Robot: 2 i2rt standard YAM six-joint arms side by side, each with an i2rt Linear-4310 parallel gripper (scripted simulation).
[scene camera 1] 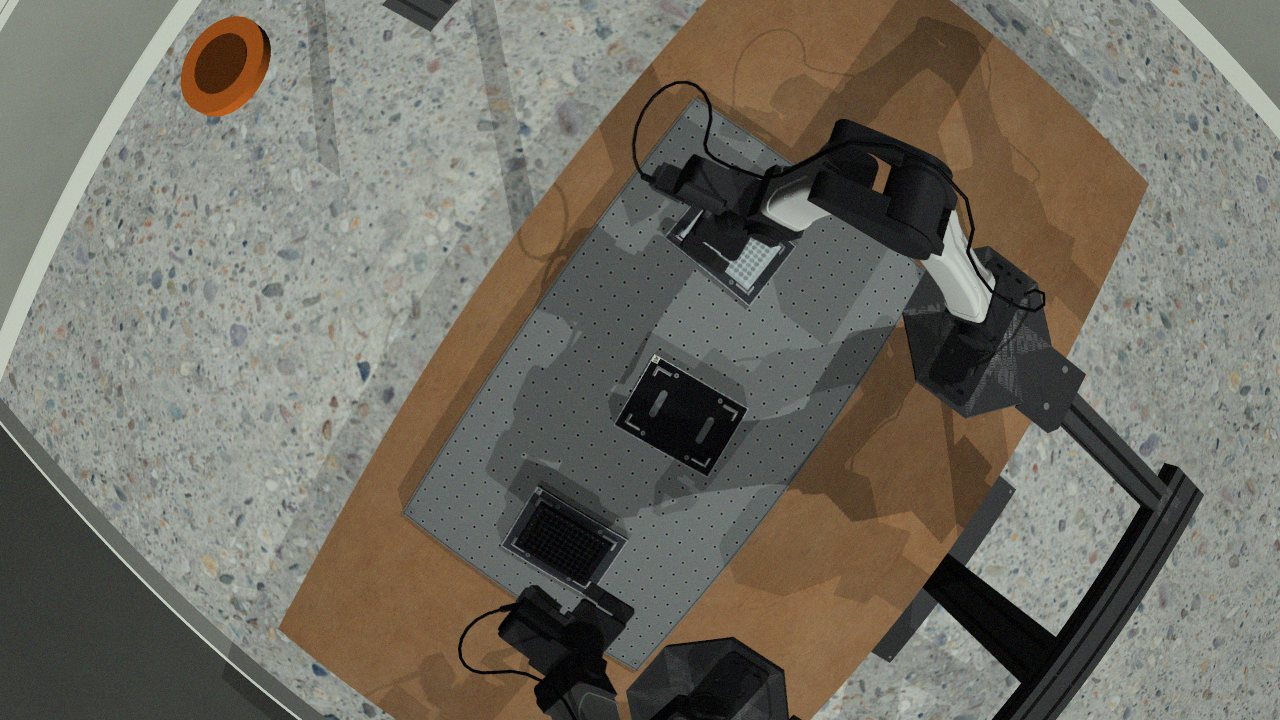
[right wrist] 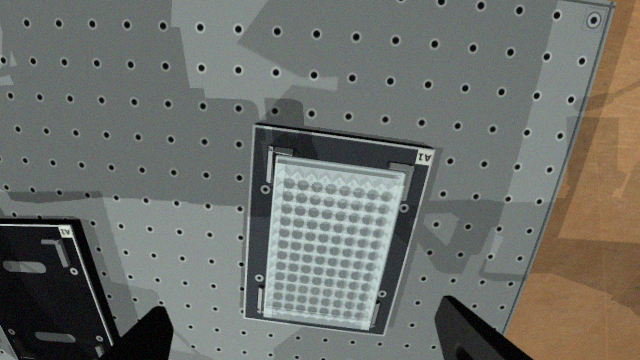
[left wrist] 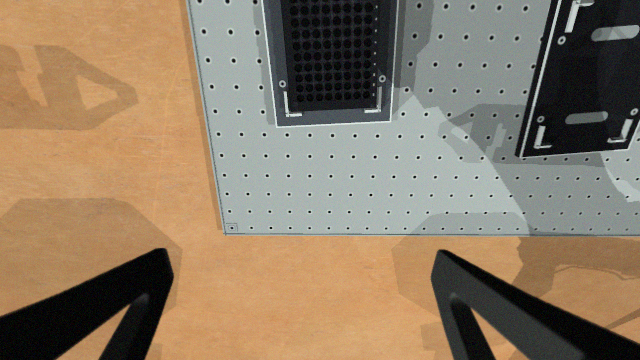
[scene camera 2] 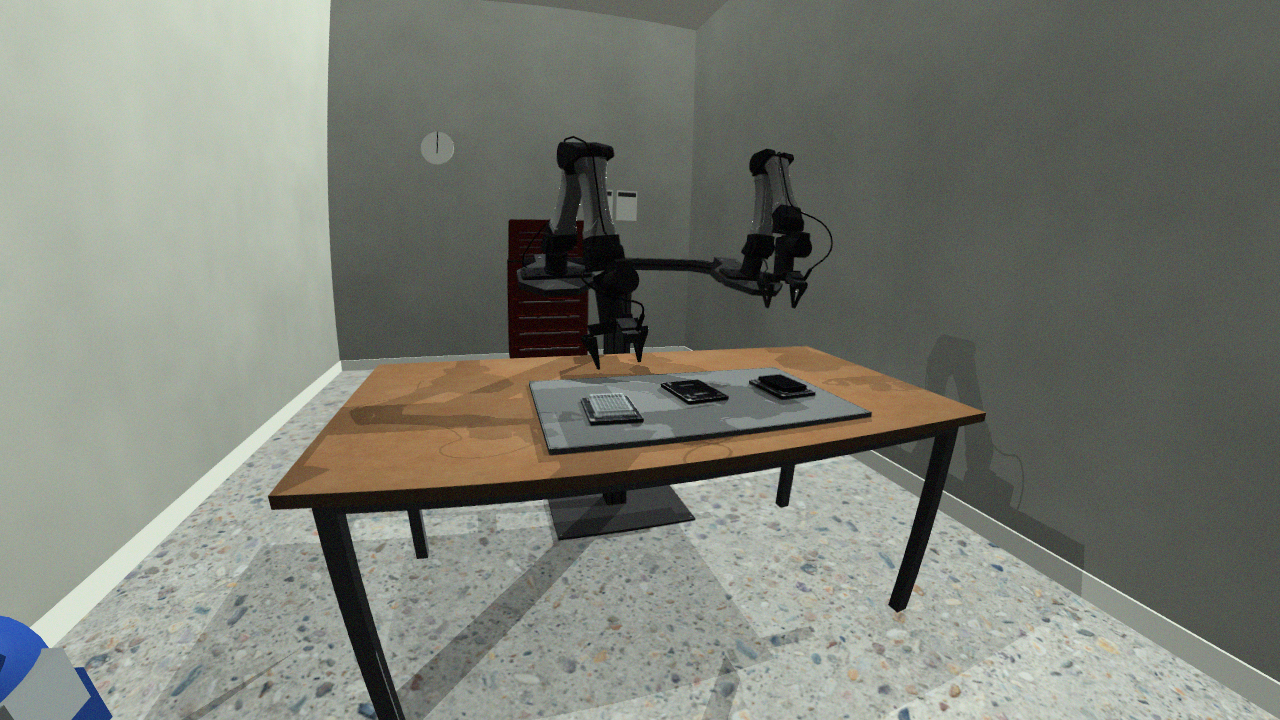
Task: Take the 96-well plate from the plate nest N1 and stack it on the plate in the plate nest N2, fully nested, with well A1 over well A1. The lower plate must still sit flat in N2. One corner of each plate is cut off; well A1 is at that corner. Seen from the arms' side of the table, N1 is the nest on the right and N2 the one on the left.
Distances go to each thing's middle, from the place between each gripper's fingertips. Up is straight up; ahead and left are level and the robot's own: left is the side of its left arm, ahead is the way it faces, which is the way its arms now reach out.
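Labels:
The clear 96-well plate (scene camera 1: 756, 263) is 120 mm below my right hand (scene camera 1: 711, 222), 40 mm behind it and 10 mm to the right of it. Counting from my right hand again, the black nest (scene camera 1: 689, 403) is 130 mm below, 250 mm to the left and 120 mm behind, while the black 96-well plate (scene camera 1: 539, 548) is 110 mm below, 520 mm to the left and 90 mm behind.
My left gripper (scene camera 1: 586, 617) is 220 mm above the black 96-well plate, 70 mm short of it and 20 mm to the left of it. Counted from my left hand, the clear 96-well plate is 220 mm below, 550 mm to the right and 120 mm ahead. From my left hand, too, the black nest is 230 mm below, 290 mm to the right and 40 mm ahead.

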